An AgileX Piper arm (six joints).
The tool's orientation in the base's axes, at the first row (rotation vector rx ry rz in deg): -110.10, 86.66, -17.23
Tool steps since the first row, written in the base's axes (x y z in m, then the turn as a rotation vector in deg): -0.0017, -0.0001, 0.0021, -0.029, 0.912, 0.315; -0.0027, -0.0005, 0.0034, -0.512, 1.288, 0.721; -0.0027, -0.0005, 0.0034, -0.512, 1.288, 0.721; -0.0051, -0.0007, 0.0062, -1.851, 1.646, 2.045; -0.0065, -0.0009, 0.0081, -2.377, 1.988, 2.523
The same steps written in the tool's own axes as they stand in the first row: -0.0009, 0.0000, -0.0026, -0.923, -0.273, 0.071; -0.0011, 0.0000, -0.0042, -1.506, -0.192, -0.368; -0.0011, 0.0000, -0.0042, -1.506, -0.192, -0.368; -0.0022, 0.0002, -0.0077, -2.530, -0.016, -1.979; -0.0029, 0.0001, -0.0100, -3.110, 0.057, -2.509
